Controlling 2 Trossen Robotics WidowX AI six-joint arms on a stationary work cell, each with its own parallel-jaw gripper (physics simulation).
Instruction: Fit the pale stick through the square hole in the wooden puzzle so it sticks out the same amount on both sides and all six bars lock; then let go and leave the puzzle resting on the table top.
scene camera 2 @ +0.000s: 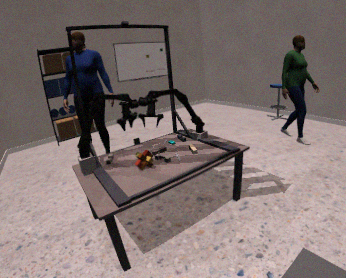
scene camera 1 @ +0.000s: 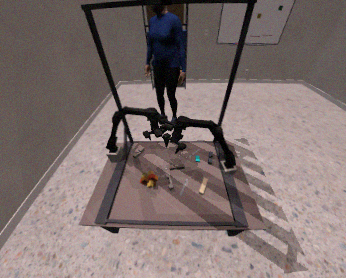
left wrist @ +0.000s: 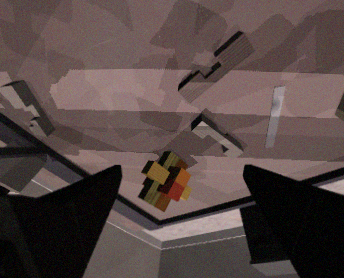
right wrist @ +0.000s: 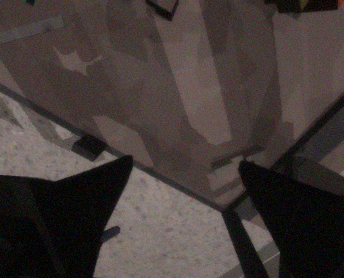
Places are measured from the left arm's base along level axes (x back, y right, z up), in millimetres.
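Pixels of known places: left gripper, between the fingertips: (scene camera 2: 150, 127) (scene camera 1: 170, 150) (left wrist: 183, 170); right gripper, between the fingertips: (scene camera 2: 128, 129) (scene camera 1: 155, 138) (right wrist: 185, 162); left arm's base, origin of its link: (scene camera 2: 199, 131) (scene camera 1: 228, 165); right arm's base, origin of its link: (scene camera 2: 85, 156) (scene camera 1: 113, 149).
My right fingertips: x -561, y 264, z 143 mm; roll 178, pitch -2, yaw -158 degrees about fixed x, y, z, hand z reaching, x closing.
Observation:
Ahead of a thing's pixels: the offset from my right fingertips to its top centre.
The wooden puzzle (scene camera 1: 149, 179) (scene camera 2: 144, 159) (left wrist: 167, 181), a cluster of crossed red, orange, yellow and olive bars, rests on the table top; its edge shows at the top right of the right wrist view. The pale stick @(dz -179, dx +318, dy -377 mm) (scene camera 1: 203, 186) (scene camera 2: 193, 148) lies flat on the table, apart from the puzzle, to its right in both scene views. My left gripper (scene camera 1: 173, 144) (scene camera 2: 152, 121) (left wrist: 183, 170) is open and empty, high above the table. My right gripper (scene camera 1: 152, 134) (scene camera 2: 126, 123) (right wrist: 185, 162) is open and empty, also raised. The puzzle's square hole cannot be made out.
Grey notched bars @(dz -179, dx +68, dy -296 mm) (scene camera 1: 170, 181) (left wrist: 217, 135) lie near the puzzle and farther back. A clear strip @(dz -210, dx +174, dy -350 mm) (scene camera 1: 184, 187) (left wrist: 275, 116) lies between puzzle and stick. A cyan block @(dz -196, dx +347, dy -114 mm) (scene camera 1: 197, 159) (scene camera 2: 172, 142) and a dark piece @(dz -179, dx +462, dy -129 mm) (scene camera 1: 210, 158) lie toward the left arm's base. Black rails run along the table sides.

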